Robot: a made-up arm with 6 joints. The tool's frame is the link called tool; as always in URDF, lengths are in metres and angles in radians. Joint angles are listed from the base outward.
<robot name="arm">
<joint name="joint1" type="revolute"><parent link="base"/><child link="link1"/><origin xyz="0.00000 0.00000 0.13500" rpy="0.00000 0.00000 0.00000"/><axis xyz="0 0 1"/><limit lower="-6.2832" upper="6.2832"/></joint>
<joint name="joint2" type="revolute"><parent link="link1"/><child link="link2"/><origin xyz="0.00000 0.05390 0.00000" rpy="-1.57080 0.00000 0.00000"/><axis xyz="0 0 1"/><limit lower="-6.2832" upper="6.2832"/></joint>
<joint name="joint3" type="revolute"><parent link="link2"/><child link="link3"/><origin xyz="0.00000 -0.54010 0.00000" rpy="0.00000 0.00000 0.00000"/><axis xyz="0 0 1"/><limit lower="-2.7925" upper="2.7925"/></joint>
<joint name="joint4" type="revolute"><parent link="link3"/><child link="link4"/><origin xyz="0.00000 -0.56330 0.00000" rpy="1.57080 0.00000 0.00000"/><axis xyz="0 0 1"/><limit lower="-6.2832" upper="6.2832"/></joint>
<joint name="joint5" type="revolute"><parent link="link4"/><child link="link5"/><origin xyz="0.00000 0.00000 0.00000" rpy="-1.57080 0.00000 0.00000"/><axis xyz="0 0 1"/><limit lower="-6.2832" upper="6.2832"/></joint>
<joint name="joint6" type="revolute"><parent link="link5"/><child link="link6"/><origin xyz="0.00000 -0.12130 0.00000" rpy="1.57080 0.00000 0.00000"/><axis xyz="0 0 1"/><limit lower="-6.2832" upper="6.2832"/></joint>
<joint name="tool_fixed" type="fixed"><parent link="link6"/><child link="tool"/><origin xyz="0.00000 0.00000 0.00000" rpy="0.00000 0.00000 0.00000"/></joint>
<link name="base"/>
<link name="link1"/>
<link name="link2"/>
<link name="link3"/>
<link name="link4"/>
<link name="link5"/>
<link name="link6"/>
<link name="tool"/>
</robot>
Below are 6 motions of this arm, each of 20 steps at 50 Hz.
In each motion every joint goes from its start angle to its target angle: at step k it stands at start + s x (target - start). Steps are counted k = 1, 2, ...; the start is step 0. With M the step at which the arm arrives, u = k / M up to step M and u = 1 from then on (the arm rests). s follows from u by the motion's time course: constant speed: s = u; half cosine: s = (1 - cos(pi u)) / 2; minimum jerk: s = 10 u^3 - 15 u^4 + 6 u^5.
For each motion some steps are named. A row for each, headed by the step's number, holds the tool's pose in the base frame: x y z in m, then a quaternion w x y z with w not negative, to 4 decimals.
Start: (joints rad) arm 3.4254 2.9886 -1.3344 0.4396 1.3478 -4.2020
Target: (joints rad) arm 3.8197 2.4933 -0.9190 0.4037 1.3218 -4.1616
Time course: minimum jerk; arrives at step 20
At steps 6, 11, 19, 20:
6: -0.6290 -0.3384 -0.5389 0.1453 0.6035 -0.7646 0.1732
11: -0.6631 -0.4947 -0.4810 0.1483 0.6621 -0.7138 0.1734
19: -0.6529 -0.6539 -0.4059 0.1520 0.7131 -0.6615 0.1756
20: -0.6529 -0.6544 -0.4057 0.1520 0.7132 -0.6614 0.1756

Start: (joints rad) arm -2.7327 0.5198 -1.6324 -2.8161 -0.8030 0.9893
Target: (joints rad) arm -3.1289 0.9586 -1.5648 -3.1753 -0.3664 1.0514
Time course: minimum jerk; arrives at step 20
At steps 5, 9, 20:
5: 0.2518 0.0139 0.9792 0.7040 0.1538 0.1068 0.6851
9: 0.1430 -0.0325 1.0116 0.7581 0.1098 0.1062 0.6340
20: -0.0916 -0.0536 1.0261 0.8630 0.0525 0.1077 0.4907

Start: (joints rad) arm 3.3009 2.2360 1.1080 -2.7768 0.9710 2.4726
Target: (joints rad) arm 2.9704 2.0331 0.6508 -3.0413 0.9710 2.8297
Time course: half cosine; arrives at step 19
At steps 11, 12, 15, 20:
11: -0.6913 -0.0019 -0.7399 0.1711 -0.8288 -0.0735 0.5276
12: -0.7264 0.0165 -0.7199 0.1700 -0.8154 -0.0574 0.5503
15: -0.8072 0.0693 -0.6634 0.1687 -0.7784 -0.0216 0.6043
20: -0.8470 0.1019 -0.6286 0.1689 -0.7561 -0.0047 0.6323

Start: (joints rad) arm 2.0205 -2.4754 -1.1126 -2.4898 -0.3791 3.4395
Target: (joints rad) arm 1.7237 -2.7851 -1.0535 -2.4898 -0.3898 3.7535
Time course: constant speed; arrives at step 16
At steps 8, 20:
8: -0.0989 0.0435 -0.9239 0.1002 0.3980 -0.9012 -0.1397
20: -0.1140 0.2020 -0.9126 0.0954 0.2613 -0.9399 -0.1983

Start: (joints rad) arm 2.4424 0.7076 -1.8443 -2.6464 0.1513 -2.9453
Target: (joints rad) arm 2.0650 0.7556 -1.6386 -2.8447 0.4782 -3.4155
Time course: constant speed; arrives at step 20
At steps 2, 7, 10, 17, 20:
2: 0.1687 -0.2121 0.8288 0.0229 0.4846 -0.3465 0.8029
7: 0.1357 -0.2092 0.8541 0.1213 0.5084 -0.3228 0.7891
10: 0.1160 -0.2050 0.8686 0.1801 0.5218 -0.3094 0.7743
17: 0.0714 -0.1882 0.9002 0.3132 0.5503 -0.2812 0.7212
20: 0.0532 -0.1780 0.9128 0.3674 0.5613 -0.2705 0.6905

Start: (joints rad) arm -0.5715 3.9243 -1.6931 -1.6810 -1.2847 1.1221
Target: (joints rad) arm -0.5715 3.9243 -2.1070 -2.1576 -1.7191 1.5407
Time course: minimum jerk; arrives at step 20
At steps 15, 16, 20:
15: 0.1940 0.0625 -0.4643 0.3643 -0.3963 0.7565 0.3714
16: 0.1941 0.0606 -0.4560 0.3524 -0.4005 0.7595 0.3722
20: 0.1940 0.0581 -0.4454 0.3370 -0.4053 0.7637 0.3728

